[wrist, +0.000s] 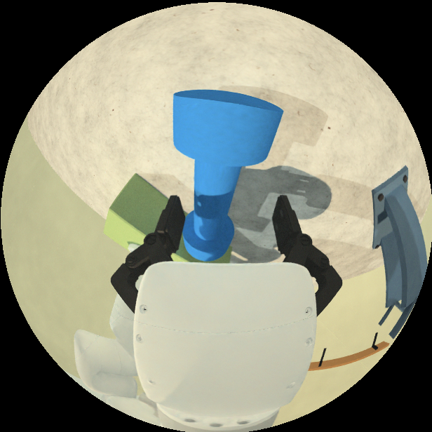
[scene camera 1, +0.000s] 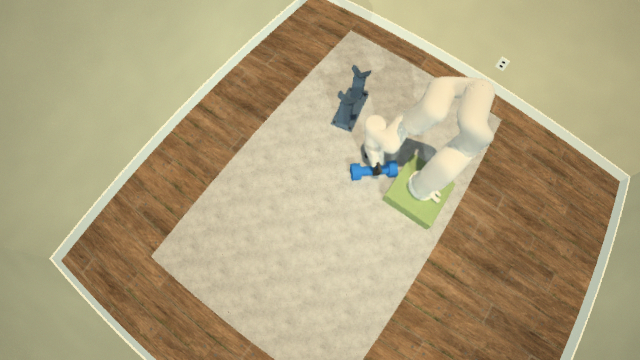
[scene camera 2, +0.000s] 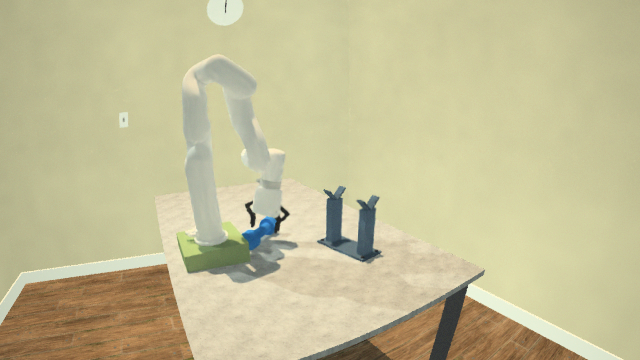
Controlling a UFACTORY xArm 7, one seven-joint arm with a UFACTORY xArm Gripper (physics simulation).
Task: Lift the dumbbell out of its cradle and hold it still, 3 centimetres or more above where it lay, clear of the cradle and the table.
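Places are measured from the arm's base along level axes (x back, y right, z up), in centimetres.
Pixels of known places: gripper, fingertip midpoint: [scene camera 1: 372, 165] [scene camera 2: 264, 229]; arm's base, origin of the base link: [scene camera 1: 422, 185] [scene camera 2: 211, 238].
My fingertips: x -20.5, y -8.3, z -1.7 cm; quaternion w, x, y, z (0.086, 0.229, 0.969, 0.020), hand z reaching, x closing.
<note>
Ahead of a thing's pixels: the offset from my fingertips to its top centre. Level surfaces: height alone.
The blue dumbbell @[dx +1.6, dy -0.6, dz +2.1 cm] [scene camera 1: 364, 171] [scene camera 2: 260, 231] [wrist: 216, 180] is beside the green base block, apart from its cradle. Its shadow falls to one side; I cannot tell whether it touches the table. The dark blue-grey cradle @[dx -27.4, dy +14.9, dz +15.9 cm] [scene camera 1: 350, 112] [scene camera 2: 366, 232] [wrist: 407, 240] stands upright with two posts and empty V-shaped tops. My gripper [scene camera 1: 377, 170] [scene camera 2: 265, 228] [wrist: 228, 205] is open and points down at the dumbbell. In the wrist view, the handle shows between the two fingers, nearer the left one, with a gap to the right one. In scene camera 1, the gripper hides part of the handle.
The green base block [scene camera 1: 412, 205] [scene camera 2: 215, 255] [wrist: 142, 200] carries the white arm [scene camera 1: 442, 172] [scene camera 2: 202, 195] and lies close to one head of the dumbbell. These stand on the pale stone-like table @[dz -4.7 cm] [scene camera 1: 280, 225] [scene camera 2: 300, 310] [wrist: 125, 80]. The table's edge runs just behind the block.
</note>
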